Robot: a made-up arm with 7 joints. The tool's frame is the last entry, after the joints. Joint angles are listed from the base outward.
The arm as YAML. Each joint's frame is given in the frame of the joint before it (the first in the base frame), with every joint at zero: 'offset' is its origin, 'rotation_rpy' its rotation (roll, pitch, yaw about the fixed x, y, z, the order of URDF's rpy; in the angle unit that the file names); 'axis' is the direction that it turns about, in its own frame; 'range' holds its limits. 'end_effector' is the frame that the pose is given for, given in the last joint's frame.
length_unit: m
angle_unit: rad
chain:
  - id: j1
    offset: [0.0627, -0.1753, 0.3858]
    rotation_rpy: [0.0, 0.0, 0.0]
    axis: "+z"
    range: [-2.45, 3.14]
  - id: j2
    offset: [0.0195, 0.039, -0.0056]
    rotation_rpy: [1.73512, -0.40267, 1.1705]
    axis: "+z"
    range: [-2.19, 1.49]
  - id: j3
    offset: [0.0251, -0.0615, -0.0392]
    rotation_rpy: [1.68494, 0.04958, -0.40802]
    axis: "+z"
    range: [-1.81, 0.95]
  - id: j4
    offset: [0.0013, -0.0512, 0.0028]
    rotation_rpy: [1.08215, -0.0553, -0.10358]
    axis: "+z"
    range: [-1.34, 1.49]
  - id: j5
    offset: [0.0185, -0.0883, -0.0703]
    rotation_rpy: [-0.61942, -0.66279, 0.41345]
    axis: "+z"
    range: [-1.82, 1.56]
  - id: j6
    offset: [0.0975, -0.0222, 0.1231]
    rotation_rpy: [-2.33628, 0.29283, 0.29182]
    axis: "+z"
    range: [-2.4, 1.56]
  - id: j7
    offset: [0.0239, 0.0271, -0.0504]
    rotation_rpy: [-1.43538, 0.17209, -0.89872]
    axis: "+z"
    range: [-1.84, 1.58]
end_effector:
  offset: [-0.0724, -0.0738, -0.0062]
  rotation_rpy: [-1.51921, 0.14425, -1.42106]
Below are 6 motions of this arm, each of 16 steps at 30 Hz.
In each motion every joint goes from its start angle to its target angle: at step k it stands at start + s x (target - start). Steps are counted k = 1, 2, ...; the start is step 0. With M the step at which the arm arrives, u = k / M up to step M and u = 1 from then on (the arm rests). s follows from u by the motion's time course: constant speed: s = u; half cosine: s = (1 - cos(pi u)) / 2; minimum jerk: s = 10 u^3 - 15 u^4 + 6 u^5.
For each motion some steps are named. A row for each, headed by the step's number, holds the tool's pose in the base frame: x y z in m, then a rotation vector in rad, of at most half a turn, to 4 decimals.
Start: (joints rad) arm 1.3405 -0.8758 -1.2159 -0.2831 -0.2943 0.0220 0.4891
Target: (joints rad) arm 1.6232 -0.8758 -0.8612 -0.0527 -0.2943 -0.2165 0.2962
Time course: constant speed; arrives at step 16
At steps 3, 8, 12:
3: 0.0247 -0.2250 0.4406 0.4058 1.4712 -1.0290
8: 0.0147 -0.2395 0.4427 0.5315 1.5153 -0.7923
12: 0.0072 -0.2529 0.4429 0.6154 1.5459 -0.5942

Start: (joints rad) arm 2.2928 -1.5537 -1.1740 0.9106 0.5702 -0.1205 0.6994
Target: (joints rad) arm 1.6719 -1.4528 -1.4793 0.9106 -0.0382 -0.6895 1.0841
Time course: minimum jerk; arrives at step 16
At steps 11, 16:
11: 0.1008 -0.2118 0.4101 0.2569 0.6566 1.2839
16: 0.1004 -0.2098 0.4189 0.2480 0.5619 1.1915

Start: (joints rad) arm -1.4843 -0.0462 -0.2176 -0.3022 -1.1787 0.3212 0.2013
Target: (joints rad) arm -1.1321 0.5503 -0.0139 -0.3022 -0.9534 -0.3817 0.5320
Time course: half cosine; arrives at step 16
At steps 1, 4, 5, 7, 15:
1: 0.0822 -0.0940 0.4506 -1.3801 0.1495 0.3953
4: 0.0817 -0.0833 0.4512 -1.5027 0.1253 0.4069
5: 0.0813 -0.0773 0.4513 -1.5672 0.1151 0.4121
7: 0.0798 -0.0634 0.4506 -1.7100 0.1001 0.4210
15: 0.0742 -0.0252 0.4443 -2.0558 0.1462 0.4353

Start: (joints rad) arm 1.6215 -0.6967 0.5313 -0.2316 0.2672 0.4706 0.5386
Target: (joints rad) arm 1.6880 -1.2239 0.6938 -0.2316 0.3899 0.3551 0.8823
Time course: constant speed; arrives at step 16
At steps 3, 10, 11, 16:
3: -0.0532 -0.2532 0.3061 2.3557 1.1067 -0.4285
10: -0.0174 -0.2546 0.2811 2.2714 0.8726 -0.1681
11: -0.0113 -0.2548 0.2786 2.2609 0.8389 -0.1315
16: 0.0213 -0.2550 0.2707 2.2145 0.6701 0.0495

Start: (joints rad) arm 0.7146 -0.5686 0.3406 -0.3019 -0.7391 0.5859 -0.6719
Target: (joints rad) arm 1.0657 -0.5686 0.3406 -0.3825 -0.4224 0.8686 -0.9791
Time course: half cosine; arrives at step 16
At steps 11, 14, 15, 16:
11: -0.0822 -0.2843 0.4761 -2.2598 -0.3181 0.4034
14: -0.0783 -0.3028 0.4711 -2.2154 -0.3386 0.3454
15: -0.0776 -0.3056 0.4703 -2.2081 -0.3414 0.3370
16: -0.0773 -0.3066 0.4700 -2.2056 -0.3424 0.3342

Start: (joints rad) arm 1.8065 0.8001 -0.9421 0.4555 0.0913 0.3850 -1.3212
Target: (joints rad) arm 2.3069 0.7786 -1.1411 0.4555 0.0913 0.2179 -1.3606
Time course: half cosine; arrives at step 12
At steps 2, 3, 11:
2: 0.1269 -0.3741 0.3253 -0.7760 -0.9948 0.1322
3: 0.1358 -0.3701 0.3232 -0.7406 -1.0136 0.1557
11: 0.2107 -0.3052 0.3003 -0.3459 -1.1342 0.4132

